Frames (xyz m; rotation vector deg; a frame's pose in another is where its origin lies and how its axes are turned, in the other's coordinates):
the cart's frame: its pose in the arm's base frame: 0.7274 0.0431 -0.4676 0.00 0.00 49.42
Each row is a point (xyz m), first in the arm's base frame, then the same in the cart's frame.
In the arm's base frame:
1: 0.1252 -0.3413 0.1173
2: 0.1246 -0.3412 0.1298
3: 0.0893 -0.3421 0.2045
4: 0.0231 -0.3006 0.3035
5: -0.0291 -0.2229 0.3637
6: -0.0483 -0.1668 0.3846
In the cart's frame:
1: -0.6837 0.2073 0.5849
2: -0.6840 0.2078 0.5974
3: -0.7076 0.2341 0.6721
4: -0.7192 0.3113 0.7711
5: -0.6941 0.4015 0.8313
6: -0.6640 0.4526 0.8522

